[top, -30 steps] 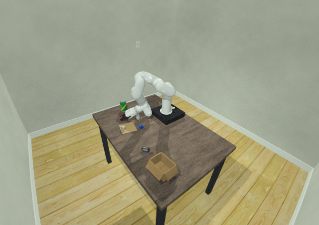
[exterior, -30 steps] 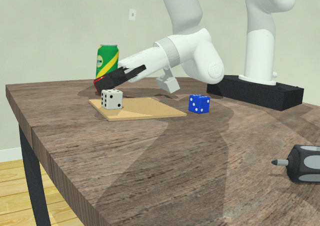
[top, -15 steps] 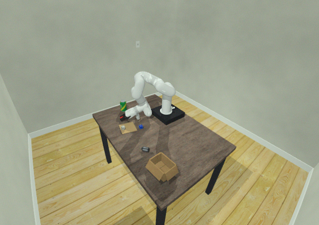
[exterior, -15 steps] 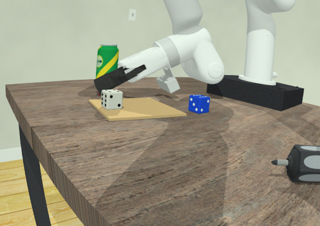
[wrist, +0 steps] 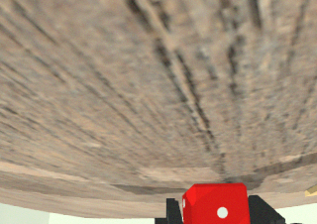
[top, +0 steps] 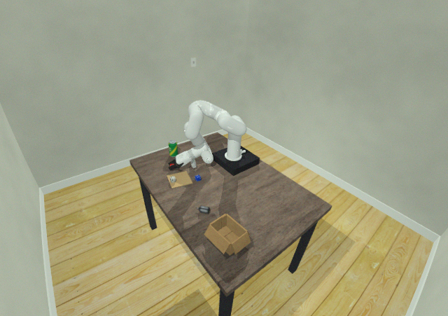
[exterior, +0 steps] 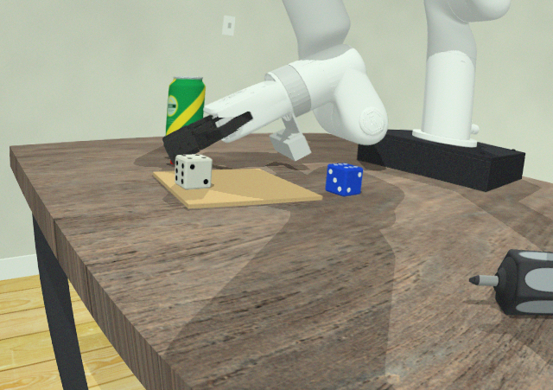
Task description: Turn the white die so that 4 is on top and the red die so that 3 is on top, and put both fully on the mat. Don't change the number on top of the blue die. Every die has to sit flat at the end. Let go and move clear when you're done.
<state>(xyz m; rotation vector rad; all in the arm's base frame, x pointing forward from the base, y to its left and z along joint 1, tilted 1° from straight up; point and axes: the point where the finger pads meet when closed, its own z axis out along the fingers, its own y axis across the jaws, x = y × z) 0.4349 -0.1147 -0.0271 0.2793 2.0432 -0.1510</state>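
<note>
Right now my hand is 1 cm above the red die. The rest, counted from my hand: green can 7 cm behind, 16 cm to the right, 4 cm above; white die 4 cm ahead, 14 cm to the left, 1 cm below; tan mat 1 cm behind, 14 cm to the left, 2 cm below.
</note>
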